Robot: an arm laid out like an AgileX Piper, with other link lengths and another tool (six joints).
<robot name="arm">
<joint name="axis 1" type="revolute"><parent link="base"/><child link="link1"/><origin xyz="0 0 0.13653" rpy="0 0 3.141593"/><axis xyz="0 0 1"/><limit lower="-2.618" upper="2.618"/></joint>
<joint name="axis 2" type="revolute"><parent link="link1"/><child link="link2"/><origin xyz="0 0 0" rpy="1.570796 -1.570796 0"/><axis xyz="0 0 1"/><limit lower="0" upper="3.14"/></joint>
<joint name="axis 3" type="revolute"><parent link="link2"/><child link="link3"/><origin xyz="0.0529 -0.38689 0" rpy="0 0 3.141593"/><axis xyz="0 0 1"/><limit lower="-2.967" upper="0"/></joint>
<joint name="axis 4" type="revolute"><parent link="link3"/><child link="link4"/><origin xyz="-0.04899 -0.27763 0" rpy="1.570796 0 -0.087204"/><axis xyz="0 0 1"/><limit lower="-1.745" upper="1.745"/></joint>
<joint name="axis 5" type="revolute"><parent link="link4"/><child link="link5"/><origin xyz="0 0 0" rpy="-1.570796 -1.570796 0"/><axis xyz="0 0 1"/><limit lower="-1.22" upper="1.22"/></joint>
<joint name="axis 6" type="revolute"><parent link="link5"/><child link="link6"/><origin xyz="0.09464 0 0" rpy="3.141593 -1.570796 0"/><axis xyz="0 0 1"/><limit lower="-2.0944" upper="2.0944"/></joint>
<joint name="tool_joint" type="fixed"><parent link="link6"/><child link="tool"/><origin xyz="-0.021 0.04 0.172" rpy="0.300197 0 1.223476"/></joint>
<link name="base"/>
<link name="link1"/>
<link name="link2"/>
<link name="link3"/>
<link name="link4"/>
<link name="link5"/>
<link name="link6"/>
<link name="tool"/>
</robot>
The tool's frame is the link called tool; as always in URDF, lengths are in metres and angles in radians.
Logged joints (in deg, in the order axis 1, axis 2, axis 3, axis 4, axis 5, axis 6), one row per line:
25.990, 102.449, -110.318, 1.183, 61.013, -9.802
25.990, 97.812, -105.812, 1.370, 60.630, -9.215
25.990, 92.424, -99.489, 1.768, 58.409, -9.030
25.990, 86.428, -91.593, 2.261, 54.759, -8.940
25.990, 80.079, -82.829, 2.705, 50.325, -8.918
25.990, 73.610, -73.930, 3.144, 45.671, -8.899
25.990, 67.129, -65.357, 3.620, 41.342, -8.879
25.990, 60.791, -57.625, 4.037, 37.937, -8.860
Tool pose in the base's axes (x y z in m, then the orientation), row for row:
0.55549, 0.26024, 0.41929, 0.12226, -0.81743, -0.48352, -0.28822
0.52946, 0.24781, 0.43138, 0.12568, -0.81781, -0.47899, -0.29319
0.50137, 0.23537, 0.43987, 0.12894, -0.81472, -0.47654, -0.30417
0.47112, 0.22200, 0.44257, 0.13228, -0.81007, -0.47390, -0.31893
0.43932, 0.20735, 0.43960, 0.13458, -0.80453, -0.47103, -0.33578
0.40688, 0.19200, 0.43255, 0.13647, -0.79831, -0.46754, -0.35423
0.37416, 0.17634, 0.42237, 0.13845, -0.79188, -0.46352, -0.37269
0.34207, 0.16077, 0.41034, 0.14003, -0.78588, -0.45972, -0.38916
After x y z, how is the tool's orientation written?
As a quaternion, w x y z.
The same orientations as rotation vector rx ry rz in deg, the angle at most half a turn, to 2 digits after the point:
-136.68, -80.85, -48.19
-136.48, -79.94, -48.93
-135.71, -79.38, -50.67
-134.68, -78.79, -53.02
-133.59, -78.21, -55.75
-132.41, -77.55, -58.75
-131.20, -76.80, -61.75
-130.09, -76.10, -64.42

